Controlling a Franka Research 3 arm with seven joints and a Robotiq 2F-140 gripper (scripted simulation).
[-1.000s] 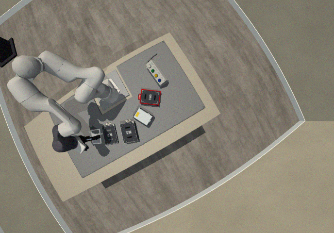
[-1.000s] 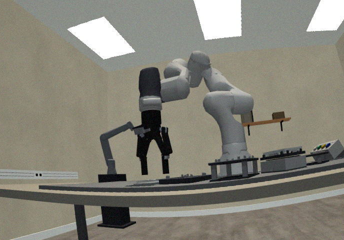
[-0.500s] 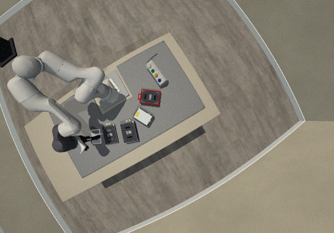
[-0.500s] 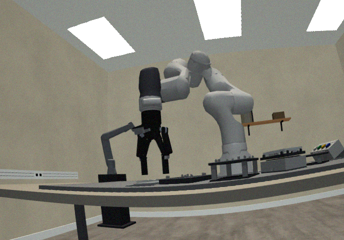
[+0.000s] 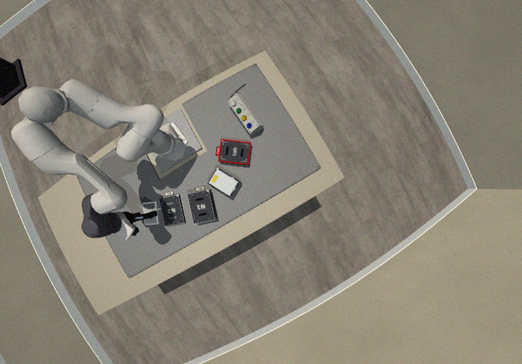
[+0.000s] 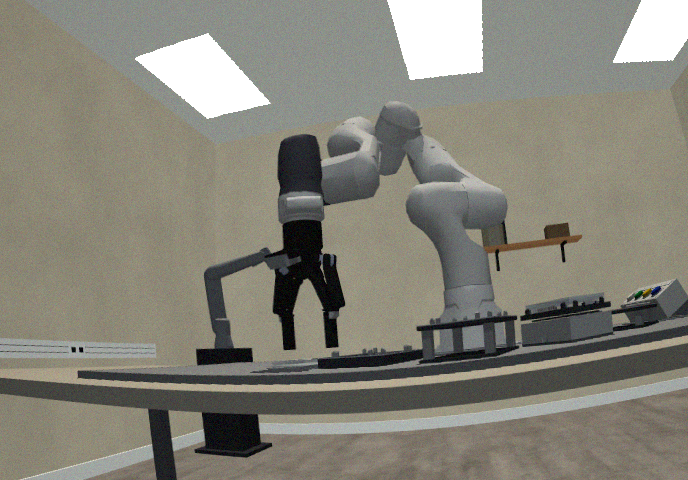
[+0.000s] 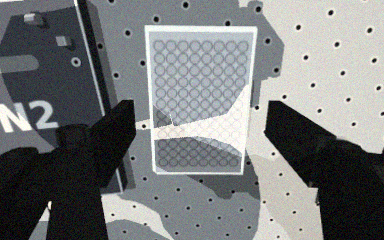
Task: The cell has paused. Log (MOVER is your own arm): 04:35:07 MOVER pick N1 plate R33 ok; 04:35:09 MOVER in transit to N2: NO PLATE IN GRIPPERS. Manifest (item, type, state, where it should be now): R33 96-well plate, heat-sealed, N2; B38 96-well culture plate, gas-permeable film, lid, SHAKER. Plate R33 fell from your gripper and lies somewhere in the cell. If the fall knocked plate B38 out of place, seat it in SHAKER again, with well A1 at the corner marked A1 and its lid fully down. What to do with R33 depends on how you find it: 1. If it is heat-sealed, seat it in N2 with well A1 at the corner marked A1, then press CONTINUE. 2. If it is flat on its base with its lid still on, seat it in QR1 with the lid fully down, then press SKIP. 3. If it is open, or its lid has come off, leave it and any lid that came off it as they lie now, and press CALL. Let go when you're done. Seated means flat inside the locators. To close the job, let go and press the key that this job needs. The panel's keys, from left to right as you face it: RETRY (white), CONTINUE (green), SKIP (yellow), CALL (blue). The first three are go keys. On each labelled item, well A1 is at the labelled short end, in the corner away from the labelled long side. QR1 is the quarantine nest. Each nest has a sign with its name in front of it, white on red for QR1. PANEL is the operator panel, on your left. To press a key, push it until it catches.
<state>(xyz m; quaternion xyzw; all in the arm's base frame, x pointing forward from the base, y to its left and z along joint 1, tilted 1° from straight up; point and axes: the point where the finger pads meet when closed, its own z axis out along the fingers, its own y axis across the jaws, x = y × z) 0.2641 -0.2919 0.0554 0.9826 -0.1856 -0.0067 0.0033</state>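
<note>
My hand is 5 cm above the flat white plate. The rest, counted from my hand: QR1 nest 7 cm behind, 59 cm to the left, 2 cm below.
</note>
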